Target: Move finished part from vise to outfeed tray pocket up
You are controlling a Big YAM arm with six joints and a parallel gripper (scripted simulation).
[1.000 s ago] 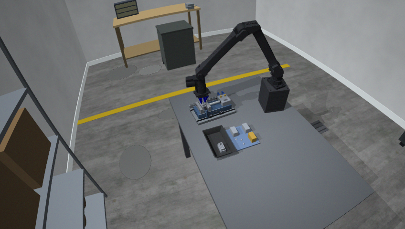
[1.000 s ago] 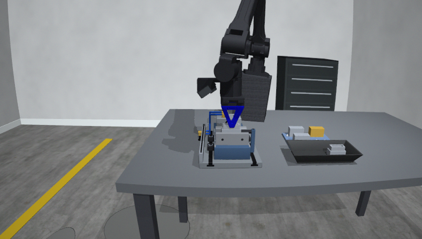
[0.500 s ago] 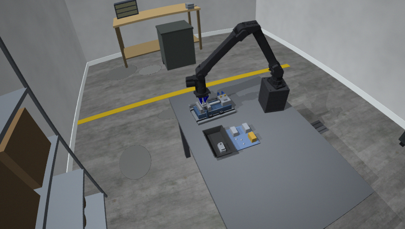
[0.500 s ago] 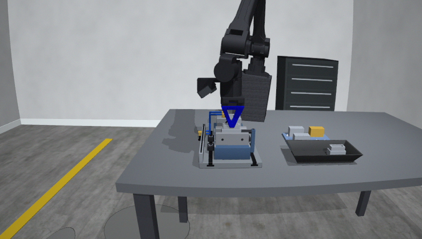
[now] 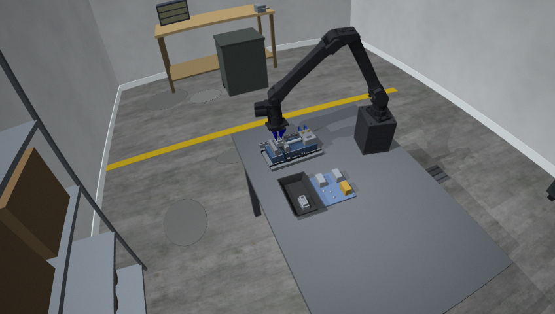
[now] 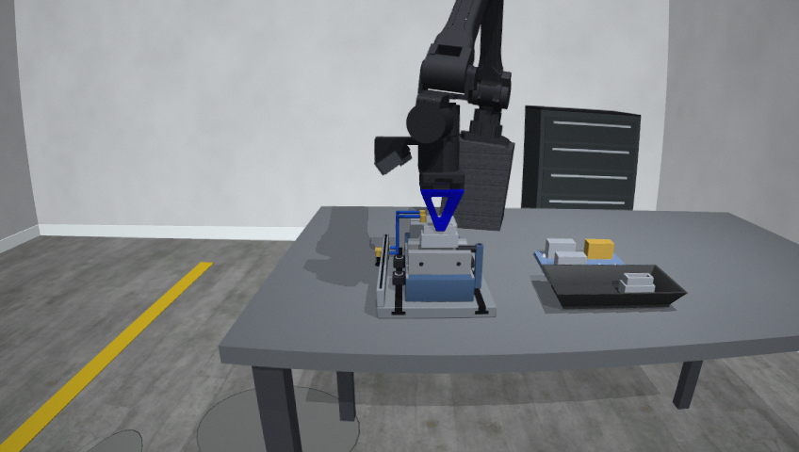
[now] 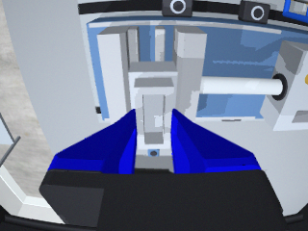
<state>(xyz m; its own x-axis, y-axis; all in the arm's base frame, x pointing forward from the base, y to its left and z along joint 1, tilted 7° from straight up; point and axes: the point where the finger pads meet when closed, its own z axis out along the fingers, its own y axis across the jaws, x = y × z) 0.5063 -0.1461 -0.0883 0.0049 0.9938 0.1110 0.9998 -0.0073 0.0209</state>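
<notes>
My hand is 90 mm above the blue vise and 70 mm past it. The rest, counted from my hand: yellow block: 370 mm to the left, 180 mm behind, 110 mm below; then blue plate: 320 mm to the left, 140 mm behind, 130 mm below.
</notes>
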